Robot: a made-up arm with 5 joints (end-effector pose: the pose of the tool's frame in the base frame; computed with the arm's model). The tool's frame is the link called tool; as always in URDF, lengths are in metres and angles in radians.
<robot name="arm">
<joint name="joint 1" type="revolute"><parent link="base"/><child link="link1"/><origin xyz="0.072 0.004 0.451" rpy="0 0 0"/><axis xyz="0 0 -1"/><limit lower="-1.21" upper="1.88"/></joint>
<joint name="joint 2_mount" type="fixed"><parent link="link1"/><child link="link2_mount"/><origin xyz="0.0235 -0.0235 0.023" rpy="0 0 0"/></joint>
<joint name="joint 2" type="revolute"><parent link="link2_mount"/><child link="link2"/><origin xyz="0.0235 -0.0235 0.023" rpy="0 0 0"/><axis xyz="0 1 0"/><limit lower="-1.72" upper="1.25"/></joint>
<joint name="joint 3" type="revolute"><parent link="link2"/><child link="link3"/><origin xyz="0.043 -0.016 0.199" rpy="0 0 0"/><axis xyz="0 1 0"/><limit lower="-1.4" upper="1.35"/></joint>
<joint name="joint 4" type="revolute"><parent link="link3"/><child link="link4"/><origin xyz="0.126 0.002 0.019" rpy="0 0 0"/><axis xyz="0 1 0"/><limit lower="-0.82" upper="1.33"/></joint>
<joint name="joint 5" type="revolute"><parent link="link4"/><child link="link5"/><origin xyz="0.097 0.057 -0.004" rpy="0 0 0"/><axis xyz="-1 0 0"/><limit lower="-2.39" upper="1"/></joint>
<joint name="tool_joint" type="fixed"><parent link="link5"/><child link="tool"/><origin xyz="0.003 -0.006 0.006" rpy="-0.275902 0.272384 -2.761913"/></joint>
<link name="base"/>
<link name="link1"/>
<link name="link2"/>
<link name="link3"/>
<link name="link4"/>
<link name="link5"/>
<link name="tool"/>
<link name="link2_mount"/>
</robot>
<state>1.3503 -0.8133 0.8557 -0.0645 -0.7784</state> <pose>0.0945 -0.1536 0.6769 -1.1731 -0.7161 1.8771</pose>
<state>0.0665 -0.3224 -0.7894 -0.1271 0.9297</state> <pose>0.1636 -0.0049 0.9167 -1.6603 1.2077 2.3634</pose>
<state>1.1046 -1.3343 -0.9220 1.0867 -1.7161</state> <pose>-0.0178 0.1624 0.7588 2.0079 0.8624 -1.3976</pose>
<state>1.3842 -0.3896 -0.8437 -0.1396 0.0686</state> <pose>0.0723 -0.0492 0.9211 -1.3838 1.2659 1.8487</pose>
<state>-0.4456 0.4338 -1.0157 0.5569 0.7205</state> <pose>0.4027 0.1569 0.7516 0.2026 -0.4460 -2.1968</pose>
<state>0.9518 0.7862 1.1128 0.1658 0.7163</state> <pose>0.1565 -0.1225 0.3916 -2.0907 1.4267 -1.8219</pose>
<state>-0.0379 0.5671 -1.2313 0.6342 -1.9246</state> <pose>0.4500 0.0108 0.7257 0.6619 2.6876 -1.2605</pose>
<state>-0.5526 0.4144 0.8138 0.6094 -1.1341</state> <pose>0.2431 0.0955 0.4549 1.5389 -0.9254 1.8812</pose>
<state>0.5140 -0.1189 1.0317 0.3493 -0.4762</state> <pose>0.2291 -0.0986 0.5159 0.7705 -1.3329 2.0390</pose>
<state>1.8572 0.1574 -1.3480 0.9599 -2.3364</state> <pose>-0.0026 -0.2346 0.8216 -2.6670 -1.0618 0.5701</pose>
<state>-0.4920 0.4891 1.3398 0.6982 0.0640</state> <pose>0.1509 0.0354 0.4662 -2.8258 0.0376 -1.1972</pose>
